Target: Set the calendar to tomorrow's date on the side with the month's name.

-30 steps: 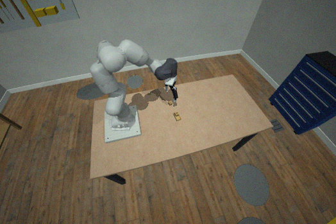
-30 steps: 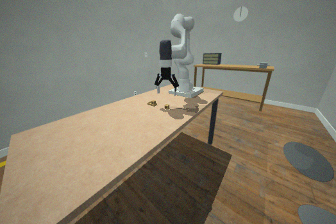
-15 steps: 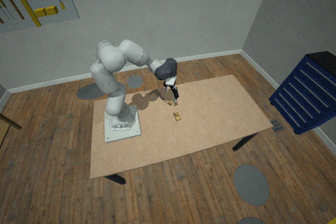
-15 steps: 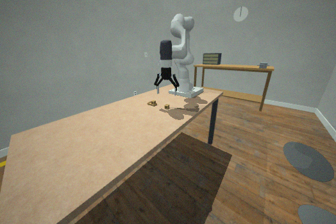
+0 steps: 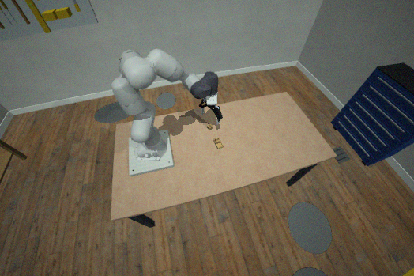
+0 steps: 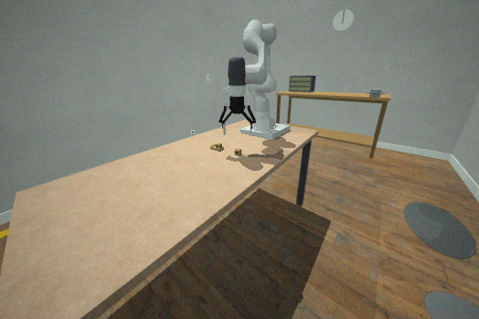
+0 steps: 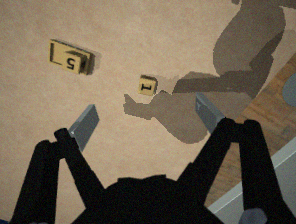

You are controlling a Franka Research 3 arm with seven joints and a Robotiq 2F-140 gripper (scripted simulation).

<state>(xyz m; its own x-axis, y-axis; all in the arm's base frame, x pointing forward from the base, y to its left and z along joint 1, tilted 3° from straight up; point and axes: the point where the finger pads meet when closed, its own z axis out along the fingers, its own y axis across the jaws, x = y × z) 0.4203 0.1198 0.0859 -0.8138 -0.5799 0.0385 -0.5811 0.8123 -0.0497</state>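
Right now the wooden digit cube is 110 mm below my hand. Also, from my hand: wooden tray (160 mm to the right, 120 mm below, 20 mm ahead).
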